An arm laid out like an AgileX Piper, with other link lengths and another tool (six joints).
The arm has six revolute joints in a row. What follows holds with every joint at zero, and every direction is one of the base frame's.
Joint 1 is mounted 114.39 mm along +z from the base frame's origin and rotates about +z.
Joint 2 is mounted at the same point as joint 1 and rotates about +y.
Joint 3 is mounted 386.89 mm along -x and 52.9 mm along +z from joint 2 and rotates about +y.
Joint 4 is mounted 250.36 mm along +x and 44.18 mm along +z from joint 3 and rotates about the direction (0.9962, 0, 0.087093).
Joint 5 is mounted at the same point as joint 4 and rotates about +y.
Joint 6 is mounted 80.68 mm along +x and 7.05 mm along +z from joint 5 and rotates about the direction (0.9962, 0, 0.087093).
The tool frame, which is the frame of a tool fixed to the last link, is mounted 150.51 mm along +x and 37 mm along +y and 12.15 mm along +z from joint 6; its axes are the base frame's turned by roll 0.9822, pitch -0.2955 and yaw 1.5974 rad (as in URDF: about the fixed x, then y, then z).
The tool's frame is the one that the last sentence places.
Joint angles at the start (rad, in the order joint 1, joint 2, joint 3, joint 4, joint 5, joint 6):
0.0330 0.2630 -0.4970 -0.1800 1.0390 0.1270
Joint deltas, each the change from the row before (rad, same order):
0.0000 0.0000 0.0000 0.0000 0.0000 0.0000
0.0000 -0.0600 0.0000 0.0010 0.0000 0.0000
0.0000 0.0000 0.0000 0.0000 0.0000 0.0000
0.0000 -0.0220 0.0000 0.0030 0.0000 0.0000
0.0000 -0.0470 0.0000 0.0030 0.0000 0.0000
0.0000 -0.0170 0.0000 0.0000 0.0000 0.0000
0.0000 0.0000 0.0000 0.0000 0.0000 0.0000
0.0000 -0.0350 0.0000 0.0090 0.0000 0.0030
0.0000 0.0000 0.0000 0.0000 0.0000 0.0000
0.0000 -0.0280 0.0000 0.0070 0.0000 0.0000
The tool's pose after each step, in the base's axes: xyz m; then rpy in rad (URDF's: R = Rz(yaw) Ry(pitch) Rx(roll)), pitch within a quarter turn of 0, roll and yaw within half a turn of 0. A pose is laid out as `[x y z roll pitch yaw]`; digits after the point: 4 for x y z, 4 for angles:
[0.0516 0.0025 0.2141 1.7836 -0.1522 1.2709]
[0.0456 0.0025 0.2170 1.7264 -0.1724 1.2805]
[0.0456 0.0025 0.2170 1.7264 -0.1724 1.2805]
[0.0433 0.0030 0.2180 1.7061 -0.1820 1.2852]
[0.0384 0.0035 0.2199 1.6614 -0.1991 1.2949]
[0.0366 0.0034 0.2205 1.6449 -0.2042 1.2983]
[0.0366 0.0034 0.2205 1.6449 -0.2042 1.2983]
[0.0328 0.0051 0.2219 1.6134 -0.2248 1.3076]
[0.0328 0.0051 0.2219 1.6134 -0.2248 1.3076]
[0.0297 0.0064 0.2228 1.5877 -0.2386 1.3170]

